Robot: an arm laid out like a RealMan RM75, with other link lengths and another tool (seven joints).
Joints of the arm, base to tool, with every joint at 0 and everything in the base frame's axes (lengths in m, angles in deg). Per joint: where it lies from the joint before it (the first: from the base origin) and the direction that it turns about. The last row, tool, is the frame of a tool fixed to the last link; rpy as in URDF.
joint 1: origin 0 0 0.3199 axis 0 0 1
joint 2: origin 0 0 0 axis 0 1 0
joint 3: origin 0 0 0.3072 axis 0 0 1
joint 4: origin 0 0 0 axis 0 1 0
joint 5: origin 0 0 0.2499 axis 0 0 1
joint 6: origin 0 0 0 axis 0 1 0
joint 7: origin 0 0 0.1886 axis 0 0 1
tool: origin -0.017 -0.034 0.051 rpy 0 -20.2 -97.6
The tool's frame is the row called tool.
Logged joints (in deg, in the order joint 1, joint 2, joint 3, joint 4, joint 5, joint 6, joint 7), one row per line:
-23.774 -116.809 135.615 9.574 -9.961 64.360 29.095
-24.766 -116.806 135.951 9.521 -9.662 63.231 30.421
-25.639 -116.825 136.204 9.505 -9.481 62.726 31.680
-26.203 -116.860 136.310 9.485 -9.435 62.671 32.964
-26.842 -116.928 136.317 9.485 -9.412 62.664 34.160
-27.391 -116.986 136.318 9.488 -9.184 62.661 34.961
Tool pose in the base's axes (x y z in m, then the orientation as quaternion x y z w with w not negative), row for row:
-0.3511 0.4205 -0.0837 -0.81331 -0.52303 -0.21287 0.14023
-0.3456 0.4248 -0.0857 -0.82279 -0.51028 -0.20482 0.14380
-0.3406 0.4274 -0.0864 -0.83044 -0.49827 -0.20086 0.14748
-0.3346 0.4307 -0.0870 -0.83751 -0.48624 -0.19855 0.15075
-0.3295 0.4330 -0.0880 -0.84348 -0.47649 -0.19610 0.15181
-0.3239 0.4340 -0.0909 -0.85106 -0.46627 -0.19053 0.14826
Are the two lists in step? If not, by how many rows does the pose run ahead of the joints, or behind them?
The pose runs 1 row ahead of the joints: the pose in row i belongs to the joints in row i + 1.
